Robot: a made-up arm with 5 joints.
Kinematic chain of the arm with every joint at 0, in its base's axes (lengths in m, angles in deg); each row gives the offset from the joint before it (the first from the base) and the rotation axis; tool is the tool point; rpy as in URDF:
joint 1: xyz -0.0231 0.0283 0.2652 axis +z
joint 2: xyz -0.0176 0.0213 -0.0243 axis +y
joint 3: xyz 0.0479 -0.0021 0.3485 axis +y
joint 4: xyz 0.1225 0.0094 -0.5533 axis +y
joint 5: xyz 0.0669 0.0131 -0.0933 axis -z
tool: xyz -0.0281 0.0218 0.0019 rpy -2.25 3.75 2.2
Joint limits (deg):
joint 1: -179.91..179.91
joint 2: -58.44..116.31
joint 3: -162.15..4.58
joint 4: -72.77..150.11
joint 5: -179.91..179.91
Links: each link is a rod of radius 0.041 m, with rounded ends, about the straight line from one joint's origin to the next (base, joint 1, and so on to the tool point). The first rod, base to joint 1, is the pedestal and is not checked.
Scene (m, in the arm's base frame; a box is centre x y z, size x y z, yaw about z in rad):
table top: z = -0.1
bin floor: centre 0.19 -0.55 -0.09 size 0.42 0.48 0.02 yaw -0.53
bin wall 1: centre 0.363 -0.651 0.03 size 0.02 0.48 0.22 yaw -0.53
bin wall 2: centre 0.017 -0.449 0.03 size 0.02 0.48 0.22 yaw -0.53
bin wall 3: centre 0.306 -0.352 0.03 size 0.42 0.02 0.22 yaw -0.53
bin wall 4: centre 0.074 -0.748 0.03 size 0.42 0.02 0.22 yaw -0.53
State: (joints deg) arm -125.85 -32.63 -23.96 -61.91 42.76
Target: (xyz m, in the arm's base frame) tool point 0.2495 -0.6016 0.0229
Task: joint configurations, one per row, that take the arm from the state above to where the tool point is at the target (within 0.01 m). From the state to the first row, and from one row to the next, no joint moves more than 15 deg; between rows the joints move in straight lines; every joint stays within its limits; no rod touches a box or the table.
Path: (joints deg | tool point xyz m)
1: -112.64 -20.50 -32.62 -57.92 42.82 | -0.1388 -0.4486 0.4399
2: -99.44 -8.37 -41.29 -53.94 42.88 | -0.0383 -0.5313 0.4088
3: -86.23 3.76 -49.95 -49.95 42.95 | 0.0944 -0.5868 0.3615
4: -73.02 15.89 -58.61 -45.97 43.01 | 0.2495 -0.6016 0.2987
5: -73.02 28.15 -60.95 -42.33 42.56 | 0.2535 -0.6147 0.1623
6: -73.02 40.42 -63.29 -38.70 42.12 | 0.2494 -0.6016 0.0228

